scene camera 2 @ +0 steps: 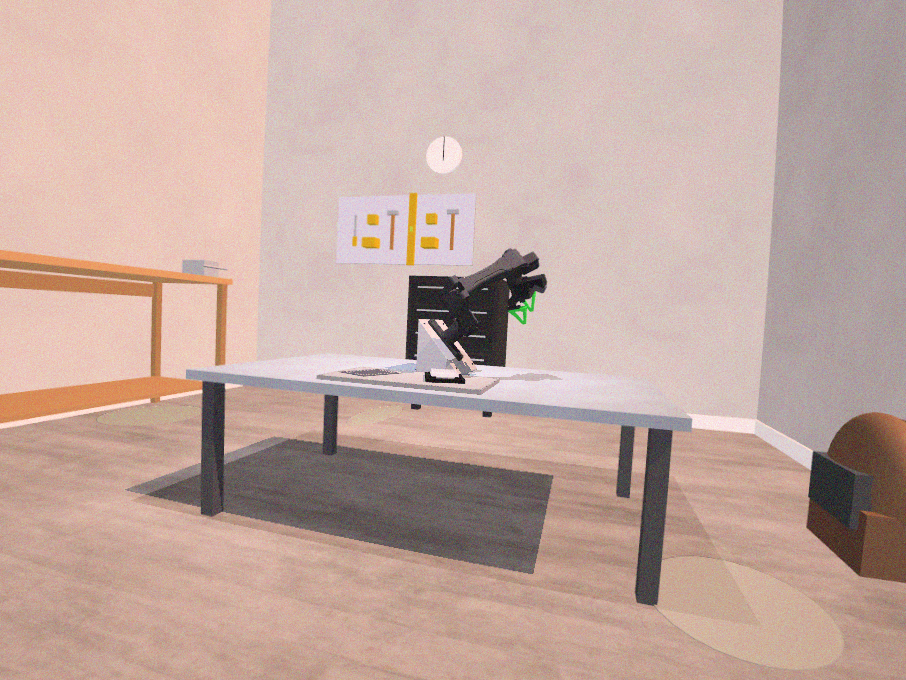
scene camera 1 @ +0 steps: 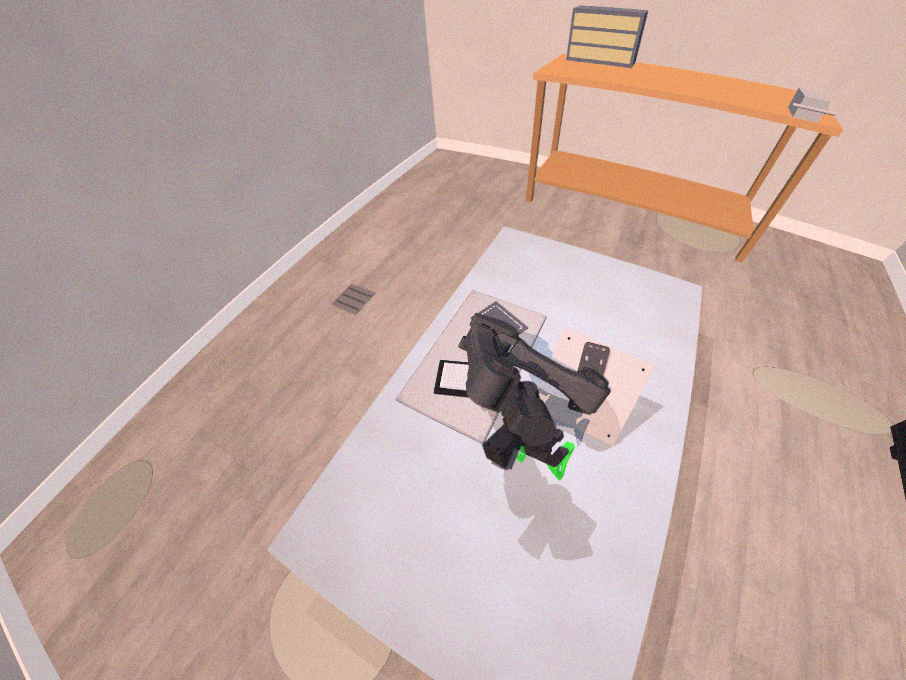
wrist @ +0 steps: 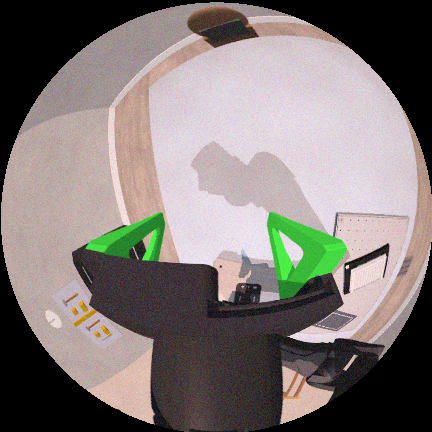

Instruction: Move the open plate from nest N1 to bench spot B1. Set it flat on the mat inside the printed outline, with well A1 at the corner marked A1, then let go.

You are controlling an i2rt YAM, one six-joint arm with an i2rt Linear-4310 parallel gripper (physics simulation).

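Pixels of known places: gripper, fingertip midpoint: (scene camera 2: 528, 317) (scene camera 1: 541, 469) (wrist: 215, 217); arm's base, origin of the base link: (scene camera 2: 445, 340) (scene camera 1: 588, 378).
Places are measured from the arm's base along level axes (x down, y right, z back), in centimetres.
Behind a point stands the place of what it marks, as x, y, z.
The white well plate (scene camera 1: 453, 376) @[8.4, -10.3, -37.5] (scene camera 2: 446, 376) @[9.0, -11.1, -41.1] (wrist: 367, 273) @[8.5, -9.6, -34.5] sits in a black nest frame on the perforated board (scene camera 1: 452, 415) @[10.9, -21.2, -32.7] (scene camera 2: 479, 386) @[10.8, -22.1, -44.3] (wrist: 370, 230) @[10.8, -20.9, -32.2]. The arm hides part of its right side in scene camera 1. A dark mat (scene camera 1: 504, 315) @[10.7, 21.1, -32.5] (scene camera 2: 371, 371) @[10.7, 17.7, -31.3] (wrist: 336, 320) @[10.6, 16.5, -33.6] with a pale printed outline lies at the other end of the board, partly behind the arm in scene camera 1. The corner mark A1 is too small to read. My gripper (scene camera 1: 540, 466) @[-10.6, -32.6, -5.2] (scene camera 2: 528, 308) @[-10.6, -32.6, -5.2] (wrist: 215, 217) @[-10.6, -32.6, -5.2] is open and empty, with green fingers wide apart. It hangs high above the table, off the board and away from the plate.
A pale peach panel (scene camera 1: 622, 387) @[-1.2, 0.1, 9.2] (wrist: 225, 280) @[6.8, -6.7, 8.1] with a black slotted block (scene camera 1: 594, 354) @[-6.0, 3.9, -0.9] (wrist: 248, 292) @[4.9, -5.6, 0.1] is beside the arm. The white table (scene camera 1: 409, 541) @[12.1, -56.6, -27.6] (scene camera 2: 585, 393) @[12.1, -53.2, -32.1] (wrist: 300, 100) @[12.1, -50.5, -17.4] carries the board. An orange bench (scene camera 1: 680, 86) (scene camera 2: 80, 263) stands by the wall.
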